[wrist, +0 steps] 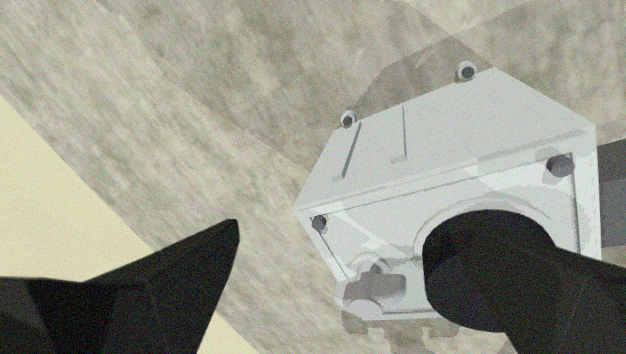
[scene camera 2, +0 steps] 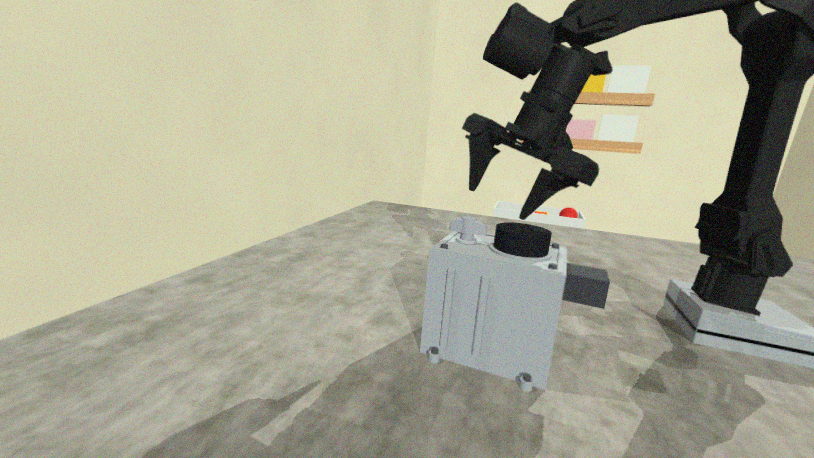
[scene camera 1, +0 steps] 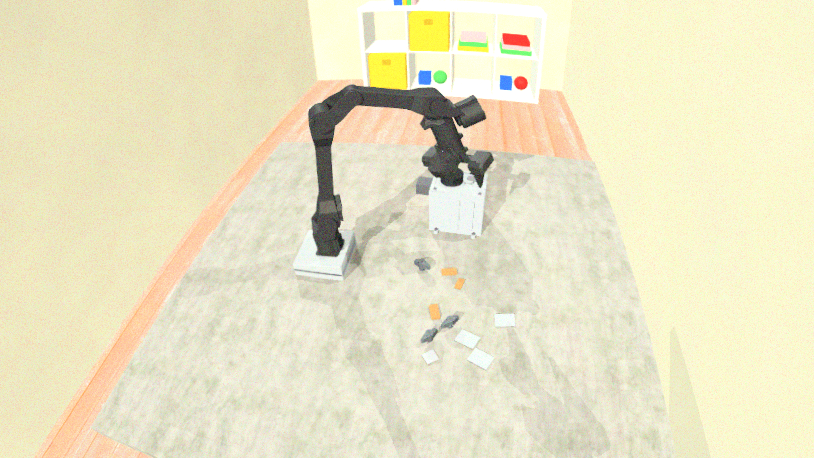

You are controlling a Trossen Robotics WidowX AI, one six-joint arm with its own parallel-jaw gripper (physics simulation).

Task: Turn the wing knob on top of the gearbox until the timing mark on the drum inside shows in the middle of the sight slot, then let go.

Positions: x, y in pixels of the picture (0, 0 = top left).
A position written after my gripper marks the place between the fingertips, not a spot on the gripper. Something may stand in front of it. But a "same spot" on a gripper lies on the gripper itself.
Labels:
my gripper: wrist; scene camera 2 494, 204; scene camera 1
same spot on my gripper: [wrist: 172, 293] = [scene camera 1: 475, 177]

